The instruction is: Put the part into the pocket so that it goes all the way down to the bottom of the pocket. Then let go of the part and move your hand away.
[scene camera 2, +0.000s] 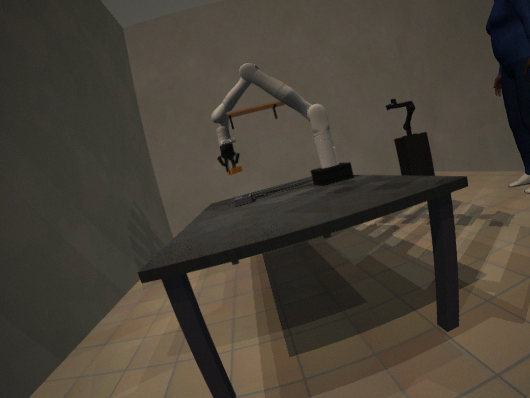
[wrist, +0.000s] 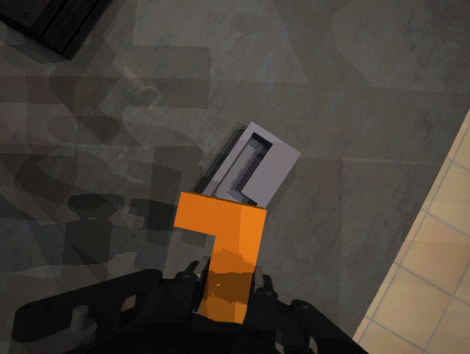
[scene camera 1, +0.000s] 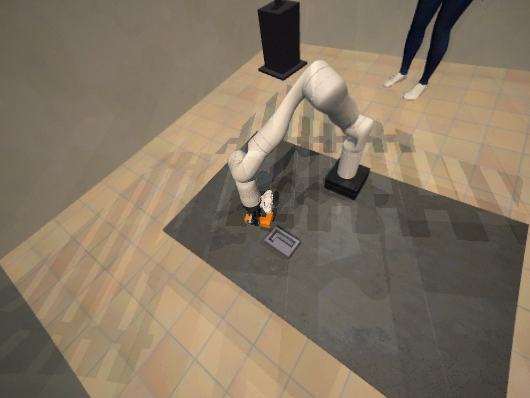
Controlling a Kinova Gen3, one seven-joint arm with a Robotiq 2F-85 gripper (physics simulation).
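Where they show: gripper, fingertip midpoint: [scene camera 2: 232,172] [wrist: 230,273] [scene camera 1: 258,221]; arm's base, link origin: [scene camera 2: 329,166] [scene camera 1: 346,171].
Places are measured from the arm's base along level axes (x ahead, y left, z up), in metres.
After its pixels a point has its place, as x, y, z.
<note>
An orange L-shaped part [scene camera 1: 267,220] @(0.510, -0.047, 0.121) [scene camera 2: 235,170] @(0.501, -0.038, 0.105) [wrist: 235,240] @(0.517, -0.057, 0.121) is held above the table. My gripper [scene camera 1: 255,220] @(0.533, -0.081, 0.102) [scene camera 2: 231,168] @(0.533, -0.081, 0.102) [wrist: 230,273] @(0.533, -0.081, 0.102) is shut on the long leg of the part; in the wrist view the short leg points left. The grey block with the pocket [scene camera 1: 289,252] @(0.509, 0.063, -0.043) [scene camera 2: 244,200] @(0.474, 0.067, -0.059) [wrist: 272,175] @(0.515, 0.020, -0.043) lies on the table, below the part. Its L-shaped pocket shows from above and is turned at an angle to the part. In the wrist view the part's top edge covers the near end of the block. The part is apart from the block.
The dark table [scene camera 1: 350,280] @(0.418, 0.320, -0.080) [scene camera 2: 280,215] @(0.269, 0.579, -0.079) carries the arm's black base [scene camera 1: 347,181] @(0.048, 0.039, -0.002) [scene camera 2: 332,173] @(0.011, 0.098, -0.032) [wrist: 60,25] @(0.095, -0.020, -0.033) at the back. A dark pedestal [scene camera 1: 280,40] [scene camera 2: 415,155] and a person [scene camera 1: 435,35] [scene camera 2: 515,75] stand on the floor beyond the table.
</note>
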